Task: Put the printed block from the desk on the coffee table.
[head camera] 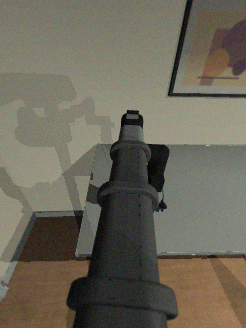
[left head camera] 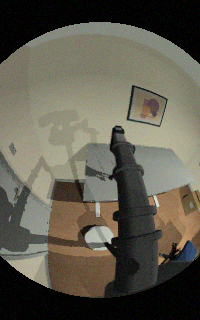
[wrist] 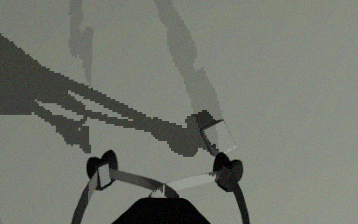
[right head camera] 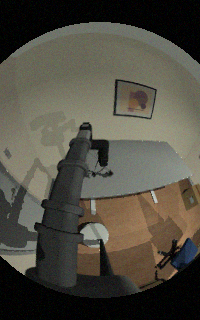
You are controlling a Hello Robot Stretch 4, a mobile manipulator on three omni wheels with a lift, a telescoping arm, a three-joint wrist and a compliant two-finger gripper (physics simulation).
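Seen in the pictures: gripper, between the fingertips: (wrist: 166, 164) (right head camera: 101, 175); robot's base, origin of its link: (left head camera: 98, 237) (right head camera: 94, 234).
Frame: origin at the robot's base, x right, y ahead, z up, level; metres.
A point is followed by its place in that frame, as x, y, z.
The printed block (wrist: 220, 136) @(0.151, 0.542, 0.951), a small pale box shape with a dark side, lies on the grey desk top (wrist: 300, 75) @(0.272, 0.646, 0.922) (head camera: 210, 200) @(0.415, 0.610, 0.922) (left head camera: 170, 172) @(0.798, 0.620, 0.922) (right head camera: 145, 170) @(0.516, 0.577, 0.922). In the wrist view it is just beyond the right fingertip and outside the space between the fingers. My gripper (wrist: 166, 164) @(0.087, 0.502, 0.959) (head camera: 161, 204) (right head camera: 100, 173) @(0.087, 0.502, 0.959) is open, its two fingertips wide apart with nothing between them, over the desk. The block cannot be made out in the head views. I cannot identify the coffee table in these views.
A white round object (left head camera: 99, 237) @(0.005, 0.005, 0.187) (right head camera: 94, 235) @(0.011, -0.008, 0.187) stands on the wooden floor before the desk. A blue item (left head camera: 188, 251) (right head camera: 185, 253) and a brown box (left head camera: 189, 204) @(2.081, 0.236, 0.205) (right head camera: 189, 197) @(2.083, 0.282, 0.211) are at the right. A framed picture (head camera: 220, 55) @(0.457, 1.155, 1.479) hangs on the wall behind the desk.
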